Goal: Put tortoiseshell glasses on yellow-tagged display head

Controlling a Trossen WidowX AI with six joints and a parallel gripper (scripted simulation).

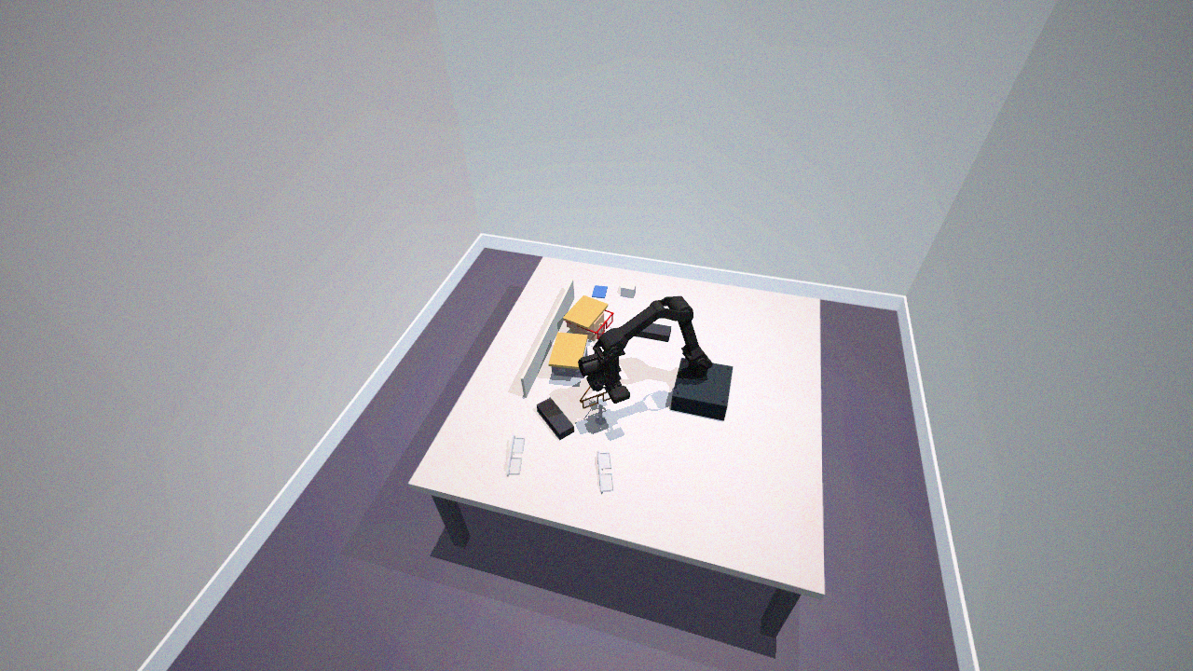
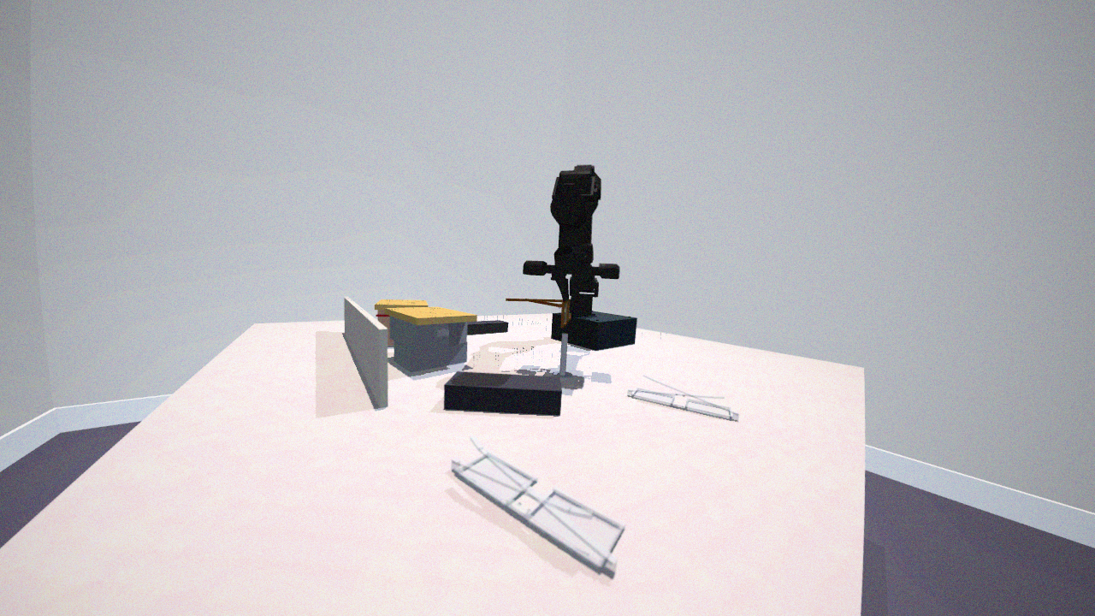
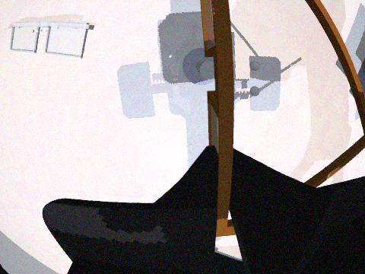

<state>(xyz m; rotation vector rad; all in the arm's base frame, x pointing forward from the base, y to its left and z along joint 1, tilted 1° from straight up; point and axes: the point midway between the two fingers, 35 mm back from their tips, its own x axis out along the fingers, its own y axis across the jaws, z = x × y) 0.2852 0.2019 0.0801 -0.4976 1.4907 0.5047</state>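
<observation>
The thin post lies 10 cm below my gripper tip, 3 cm ahead of it and 2 cm to the left of it. Round my gripper tip: blue tag 68 cm to the right, 19 cm ahead, 12 cm below; grey wall panel 32 cm to the right, 32 cm ahead, 7 cm below; grey display head 20 cm to the right, 18 cm ahead, 7 cm below.
</observation>
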